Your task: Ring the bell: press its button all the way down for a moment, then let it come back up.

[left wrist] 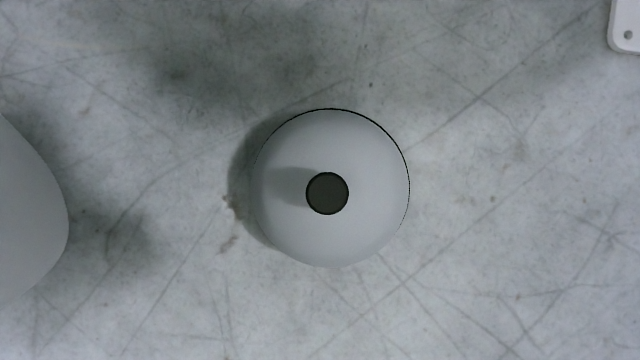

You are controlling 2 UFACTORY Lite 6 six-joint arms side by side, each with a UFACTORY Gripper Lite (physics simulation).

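Frame: origin at the left arm's base, x ahead, y left, z up, level; centimetres.
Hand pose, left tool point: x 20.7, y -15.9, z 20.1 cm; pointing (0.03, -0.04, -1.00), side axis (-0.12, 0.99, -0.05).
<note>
After its pixels a point has its place.
The bell is a light grey dome (330, 240) @(x 17.6, y -19.8, z 4.0 cm) standing upright near the middle of the left wrist view, seen from above. Its round dark button (327, 193) @(x 15.3, y -20.1, z 6.6 cm) sits on top of the dome, apparently raised, with a soft shadow falling to its left. A thin black rim shows along the dome's upper and right edge. No finger of the left gripper shows in this view, and nothing is seen touching the button. The right gripper does not show either.
A large smooth grey rounded shape (30, 215) reaches in from the left edge; what it belongs to cannot be told. A white plate corner (620, 20) @(x 4.7, y -6.2, z 0.5 cm) with a small hole shows at the top right. The bell stands on a scratched grey surface (500, 240) @(x 17.0, y -10.5, z 0.0 cm).
</note>
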